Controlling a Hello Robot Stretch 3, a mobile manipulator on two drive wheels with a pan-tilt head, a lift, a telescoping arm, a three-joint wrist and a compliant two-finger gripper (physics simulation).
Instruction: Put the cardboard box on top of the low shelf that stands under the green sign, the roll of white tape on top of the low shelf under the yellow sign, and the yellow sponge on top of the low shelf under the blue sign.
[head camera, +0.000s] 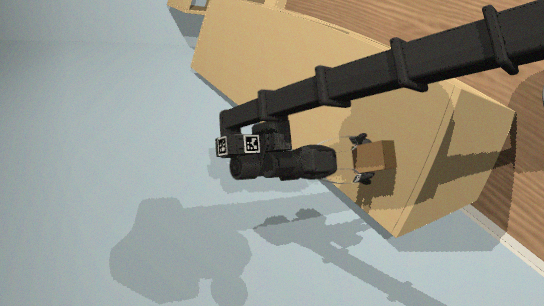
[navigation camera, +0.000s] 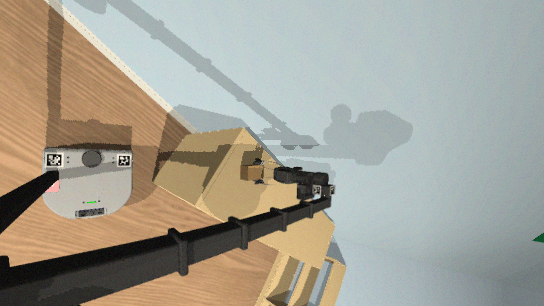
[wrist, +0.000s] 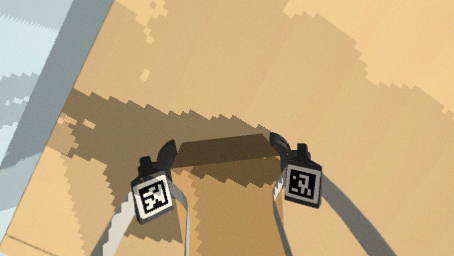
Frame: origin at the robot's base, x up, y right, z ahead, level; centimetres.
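Seen in the pictures: gripper, fingertip midpoint: (wrist: 224, 155); robot's base, link origin: (navigation camera: 92, 158).
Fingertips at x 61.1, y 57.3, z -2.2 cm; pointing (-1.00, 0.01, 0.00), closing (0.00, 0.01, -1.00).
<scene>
Pixels of each thing's middle, then the offset from my fingertips to it. "spot": a spot on its surface instead. Level surfaces: height alone.
- brown cardboard box, body centre: (wrist: 230, 210) (head camera: 374, 157) (navigation camera: 252, 172) dx +2.5, dy -3.1, dz -0.1 cm
- low shelf, surface height: dx +0.0 cm
- green corner, surface spot: (navigation camera: 539, 238) spot: dx +104.7, dy +58.9, dz -22.2 cm
- wooden floor, surface height: dx -61.0 cm
The brown cardboard box (head camera: 370, 156) (navigation camera: 251, 172) (wrist: 240, 215) is between the two fingers of my gripper (head camera: 361, 158) (navigation camera: 259, 171) (wrist: 224, 155), which is shut on it. The box is over the tan top of a low shelf (head camera: 240, 50) (navigation camera: 310, 235) (wrist: 250, 75), near its wall side and one end. Shadows of box and gripper fall on that top; whether the box touches it I cannot tell. A green corner (navigation camera: 539, 238), likely of the green sign, shows at the right edge of the navigation view. The white tape, the yellow sponge and the other signs do not show.
My dark arm (head camera: 360, 80) (navigation camera: 210, 250) reaches across above the shelf. The pale wall (head camera: 100, 100) (navigation camera: 450, 175) runs along the shelf's back. A tan unit with openings (navigation camera: 338, 287) stands past the shelf's far end. My base (navigation camera: 90, 182) is on the wooden floor (navigation camera: 30, 120).
</scene>
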